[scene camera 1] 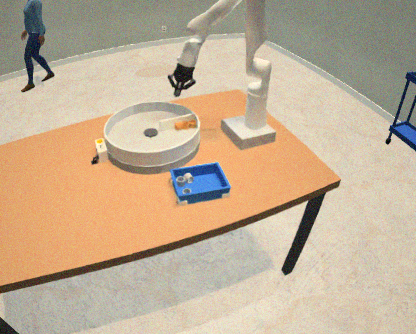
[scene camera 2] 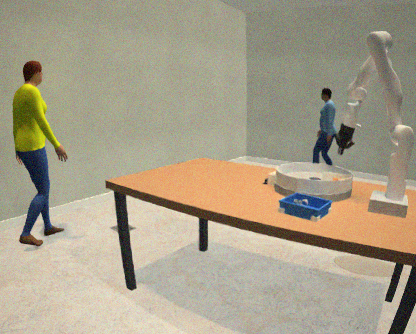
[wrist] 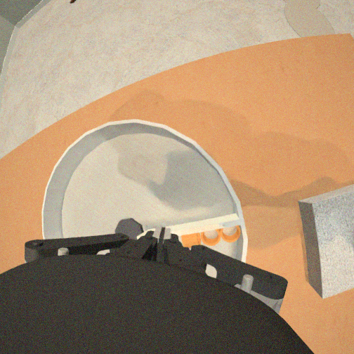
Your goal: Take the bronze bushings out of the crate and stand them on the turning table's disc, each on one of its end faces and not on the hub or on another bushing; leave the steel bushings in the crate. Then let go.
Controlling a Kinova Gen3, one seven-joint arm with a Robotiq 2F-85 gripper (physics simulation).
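Frame: origin at the arm's base, x ahead, y left, z up, level; metres.
Seen in the pictures: gripper, fingertip midpoint: [scene camera 1: 175, 96] [scene camera 2: 339, 154]; arm's base, link origin: [scene camera 1: 253, 124] [scene camera 2: 394, 198].
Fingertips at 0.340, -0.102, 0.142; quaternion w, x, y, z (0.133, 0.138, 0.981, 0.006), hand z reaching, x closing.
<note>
Pixels of each thing's top centre, then the offset from my fingertips to it, as dx, dy, dz. "pt": a spot on its surface instead.
- white divider, surface spot: [scene camera 1: 167, 124] pt +0.046, +0.029, -0.117
- blue crate, top centre: [scene camera 1: 199, 178] [scene camera 2: 306, 200] +0.020, +0.371, -0.148
- dark hub, top centre: [scene camera 1: 150, 131] +0.122, +0.031, -0.137
- small white box, surface spot: [scene camera 1: 100, 148] pt +0.358, +0.078, -0.139
My gripper [scene camera 1: 177, 93] [scene camera 2: 341, 151] [wrist: 162, 237] is shut and empty, high above the turning table [scene camera 1: 150, 156] [scene camera 2: 310, 189] [wrist: 55, 200]. Inside its walled disc, orange bronze bushings [scene camera 1: 185, 125] form a row along a white divider [scene camera 1: 167, 124] [wrist: 210, 221]. In the wrist view, one bushing [wrist: 190, 240] looks like it lies on its side; two others, a middle one [wrist: 211, 243] and an outer one [wrist: 231, 240], show open round ends upward. The blue crate [scene camera 1: 207, 184] [scene camera 2: 305, 211] holds three grey steel bushings [scene camera 1: 180, 180] at its left side; no bronze shows there.
The dark hub [scene camera 1: 151, 132] [wrist: 129, 227] is at the disc's centre. The robot's base block [scene camera 1: 248, 135] [scene camera 2: 388, 204] [wrist: 335, 245] stands right of the turning table. A small white box [scene camera 1: 100, 148] with a yellow button is at its left. Two people [scene camera 2: 32, 117] [scene camera 2: 327, 117] are beyond the table.
</note>
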